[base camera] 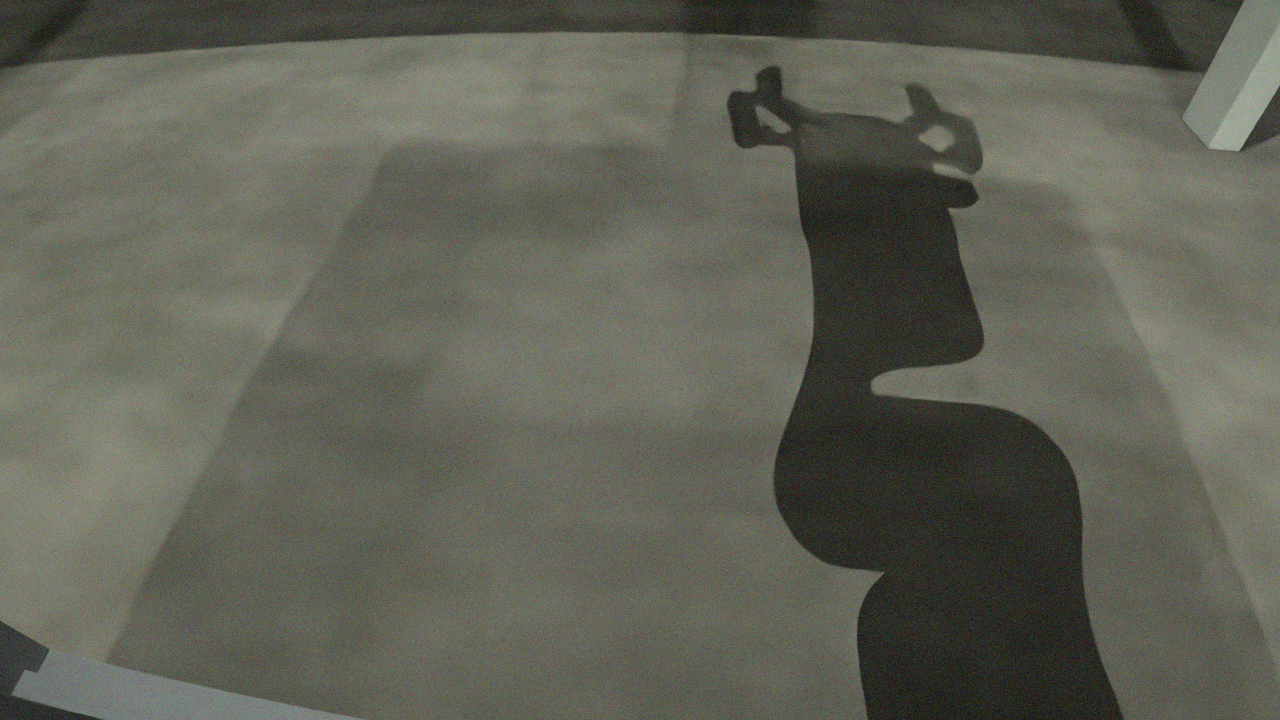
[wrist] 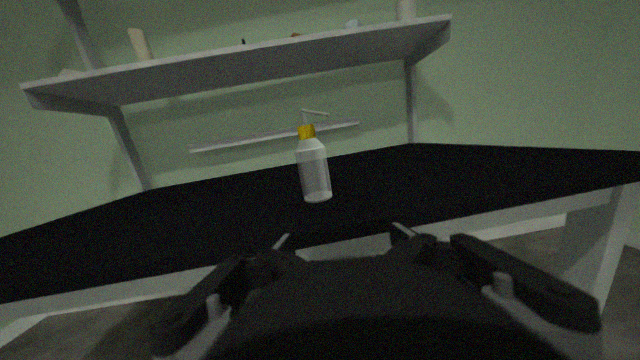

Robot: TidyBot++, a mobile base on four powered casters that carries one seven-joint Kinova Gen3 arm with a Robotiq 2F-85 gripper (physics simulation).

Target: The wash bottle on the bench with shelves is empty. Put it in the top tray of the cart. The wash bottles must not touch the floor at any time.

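Places are measured from the arm's base along level axes (x up, y right, z ahead), in centimetres.
Where they show: gripper, fingertip midpoint: [wrist: 341, 238].
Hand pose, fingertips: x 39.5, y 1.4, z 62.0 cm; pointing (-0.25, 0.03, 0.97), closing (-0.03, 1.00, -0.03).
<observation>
After its pixels a point has its place.
A clear wash bottle [wrist: 314, 170] {x 42.9, y -1.0, z 78.9 cm} with a yellow cap and a thin bent spout stands upright on the black top of the bench with shelves [wrist: 225, 200] in the wrist view. My gripper [wrist: 341, 238] {x 39.5, y 1.4, z 62.0 cm} is open and empty. Its fingers are spread wide in front of the bench's near edge, apart from the bottle, which stands beyond them and roughly between them in the view. The gripper's shadow shows on the floor in the base view, with the two fingers apart. The cart does not show in either view.
A shelf [wrist: 250, 65] with several items, among them a tan cylinder [wrist: 140, 44] {x 94.6, y -61.9, z 123.5 cm}, hangs above the bench top. A narrow ledge [wrist: 275, 136] {x 52.8, y -22.3, z 139.9 cm} runs behind the bottle. White bench legs show at right in the wrist view, and a pale leg [base camera: 1239, 85] {x -32.5, y 51.8, z 77.0 cm} stands at upper right in the base view.
</observation>
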